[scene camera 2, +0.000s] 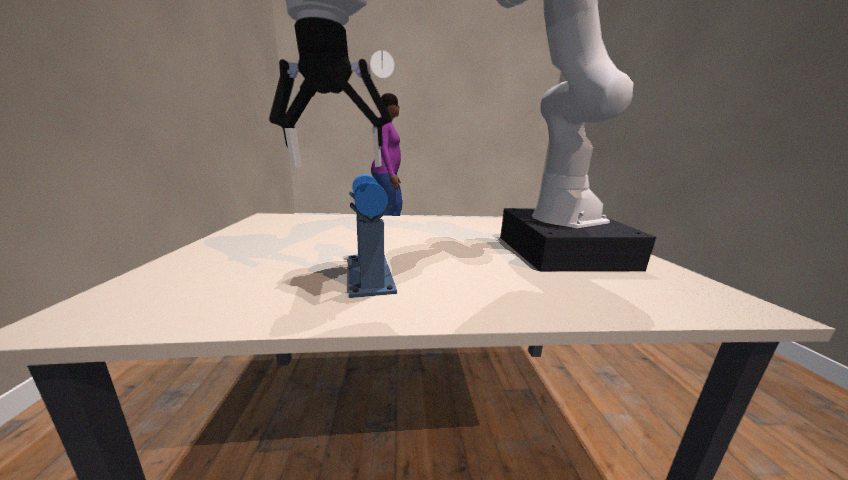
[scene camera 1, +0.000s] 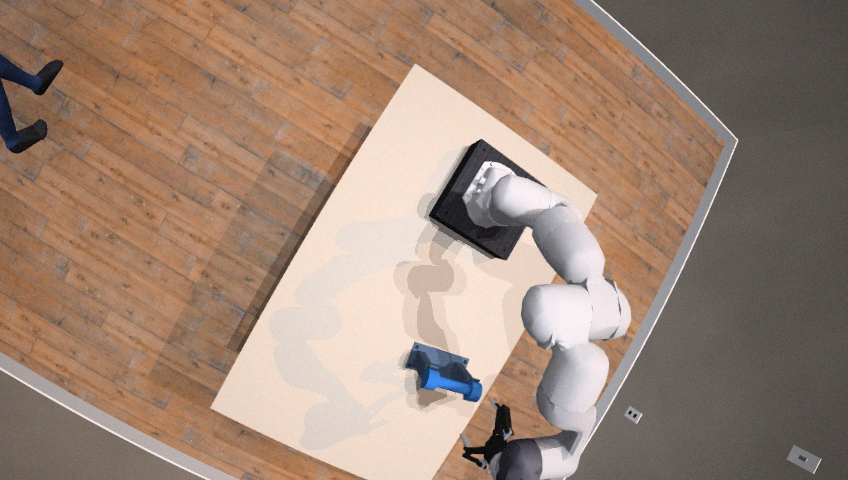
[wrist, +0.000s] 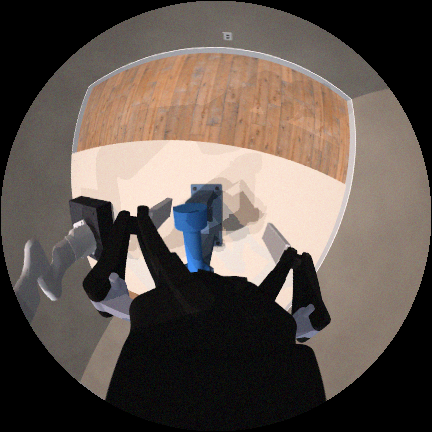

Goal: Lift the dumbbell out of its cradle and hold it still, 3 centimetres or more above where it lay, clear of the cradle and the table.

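A blue dumbbell (scene camera 1: 451, 384) (scene camera 2: 370, 199) (wrist: 192, 217) lies level across the top of a blue-grey cradle (scene camera 1: 440, 355) (scene camera 2: 371, 255) (wrist: 206, 189), which stands on the table (scene camera 1: 380, 196) (scene camera 2: 178, 315). My gripper (scene camera 1: 478, 421) (scene camera 2: 337, 165) (wrist: 218, 218) is open and empty, its two pale fingertips wide apart. In the second scene view it points down, with its fingertips above the height of the dumbbell and its middle left of it. In the wrist view the dumbbell shows between the fingers, nearer the left one. The cradle's far arm is mostly hidden there.
The arm's black base block (scene camera 1: 446, 205) (scene camera 2: 595, 252) (wrist: 90, 207) stands on the same table, to the right in the second scene view. The arm's links curve round past the table's edge in the first scene view. A person (scene camera 2: 389, 148) stands beyond the table.
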